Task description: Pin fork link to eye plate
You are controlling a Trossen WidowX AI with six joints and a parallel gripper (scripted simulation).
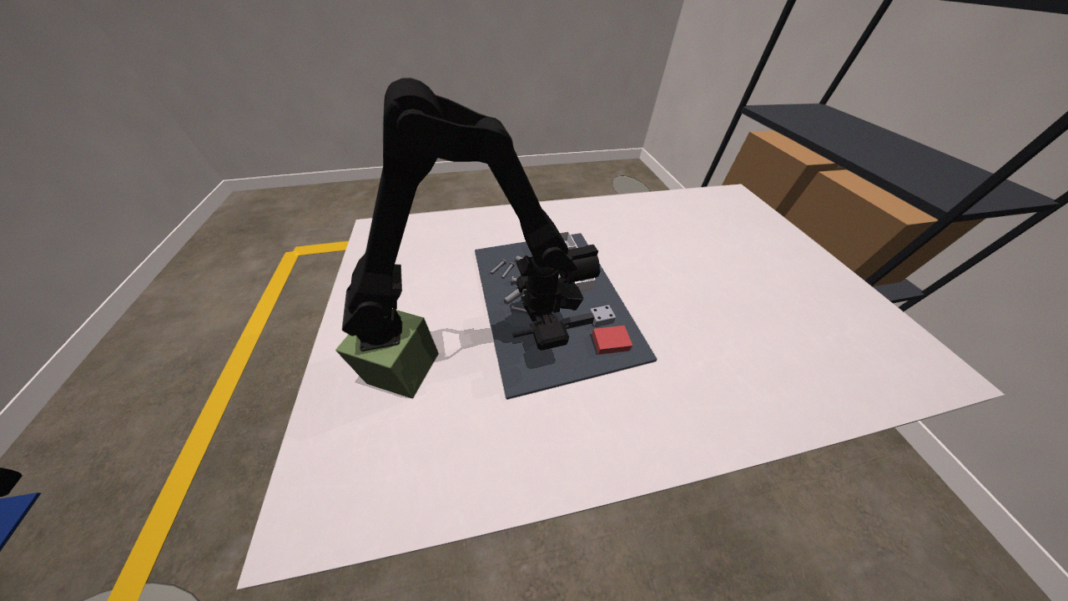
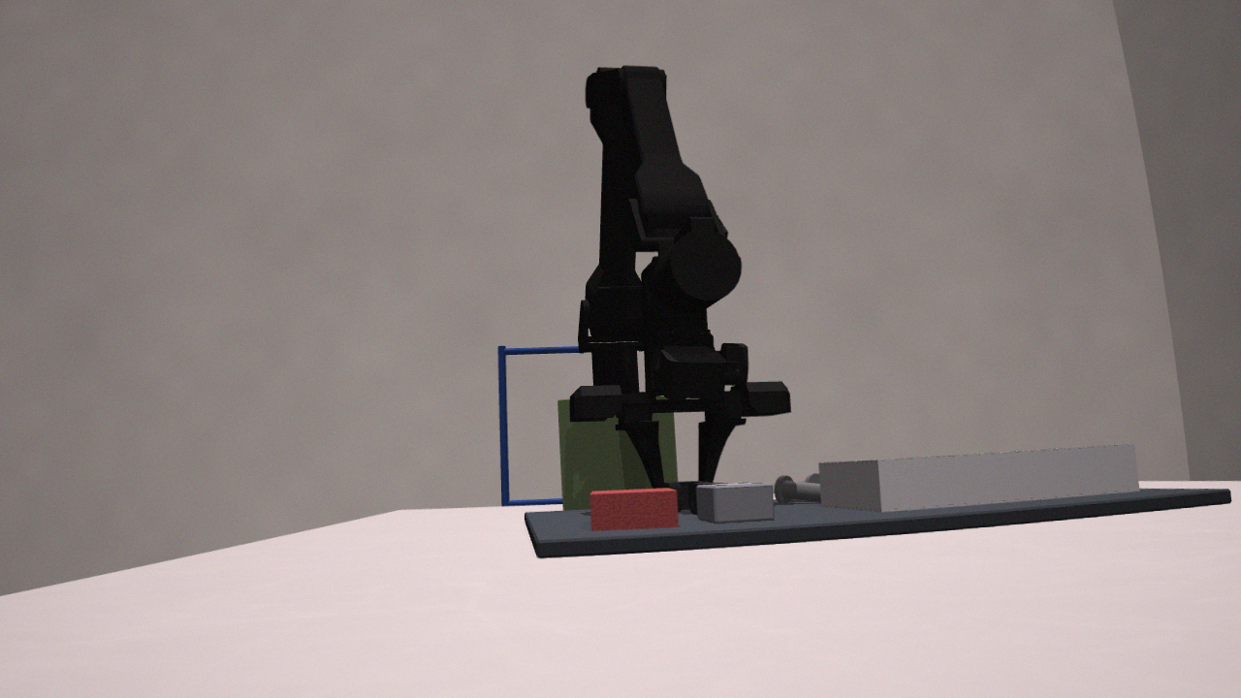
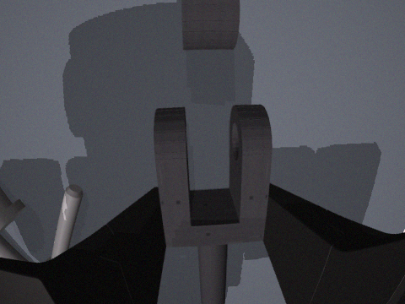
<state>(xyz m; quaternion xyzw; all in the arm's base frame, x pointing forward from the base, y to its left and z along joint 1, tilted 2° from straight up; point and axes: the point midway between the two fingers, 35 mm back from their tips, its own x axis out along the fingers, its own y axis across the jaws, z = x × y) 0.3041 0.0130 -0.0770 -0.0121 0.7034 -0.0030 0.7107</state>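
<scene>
Now: hand 30 mm above the fork link. From my hand the other things lie so: grey mount (160 mm ahead, 20 mm below); dark mat (60 mm ahead, 100 mm to the left, 50 mm below); eye plate (80 mm ahead, 30 mm below).
</scene>
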